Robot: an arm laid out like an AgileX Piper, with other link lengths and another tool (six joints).
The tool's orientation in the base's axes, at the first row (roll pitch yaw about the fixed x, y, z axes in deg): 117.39, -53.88, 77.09
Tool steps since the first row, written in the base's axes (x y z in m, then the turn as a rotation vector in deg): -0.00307, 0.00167, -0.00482, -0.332, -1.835, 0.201; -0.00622, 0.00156, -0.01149, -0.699, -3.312, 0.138; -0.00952, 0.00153, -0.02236, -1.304, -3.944, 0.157; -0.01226, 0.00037, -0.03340, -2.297, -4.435, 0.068; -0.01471, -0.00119, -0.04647, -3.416, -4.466, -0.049; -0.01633, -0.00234, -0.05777, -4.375, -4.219, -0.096
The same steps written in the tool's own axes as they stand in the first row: -0.00334, -0.00475, -0.00133, -0.936, 1.481, -0.670; -0.00920, -0.00906, -0.00253, -1.884, 2.527, -1.243; -0.01844, -0.01567, -0.00272, -2.311, 2.869, -1.926; -0.02838, -0.02131, -0.00251, -2.796, 2.930, -2.924; -0.04016, -0.02761, -0.00155, -3.056, 2.571, -3.958; -0.05016, -0.03307, -0.00021, -3.078, 2.072, -4.815
